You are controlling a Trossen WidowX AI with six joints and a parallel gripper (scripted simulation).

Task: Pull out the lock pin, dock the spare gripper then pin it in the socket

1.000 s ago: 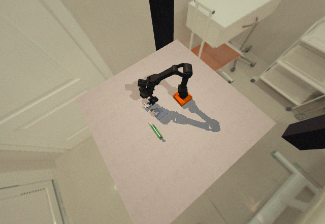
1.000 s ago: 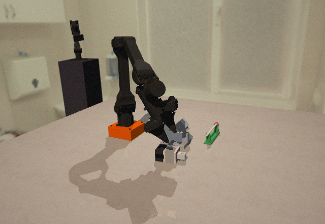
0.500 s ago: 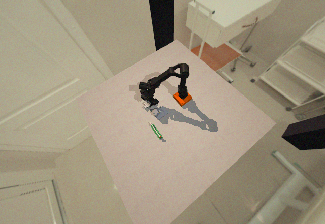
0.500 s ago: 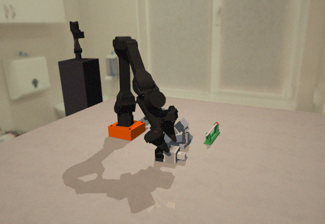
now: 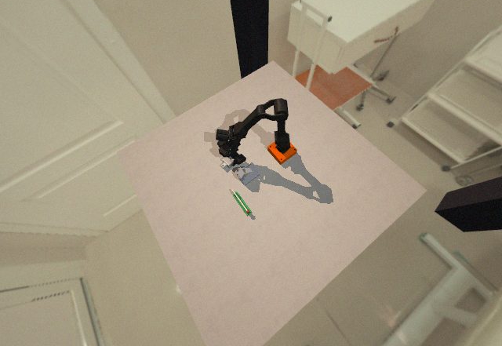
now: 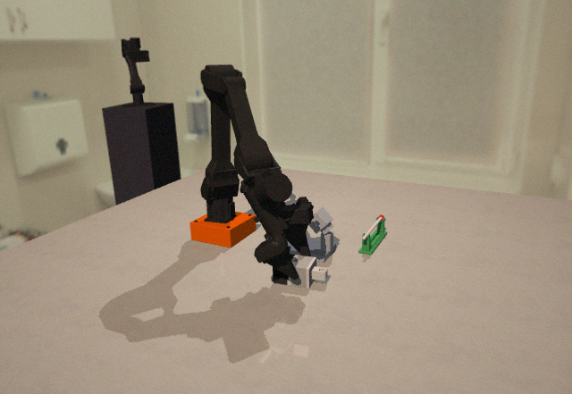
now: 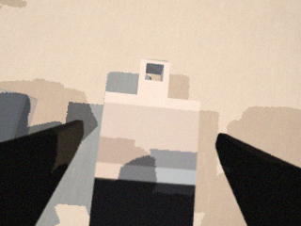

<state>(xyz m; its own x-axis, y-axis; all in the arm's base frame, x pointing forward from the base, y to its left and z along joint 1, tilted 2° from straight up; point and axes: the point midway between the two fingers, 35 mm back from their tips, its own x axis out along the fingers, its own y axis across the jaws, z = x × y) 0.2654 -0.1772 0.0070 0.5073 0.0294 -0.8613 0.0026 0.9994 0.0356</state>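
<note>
My gripper tip is 1 cm above the spare gripper. Round my gripper tip: grey mount (14 cm to the left, 3 cm above, 1 cm behind); green stand (24 cm to the left, 11 cm ahead, 1 cm below).
</note>
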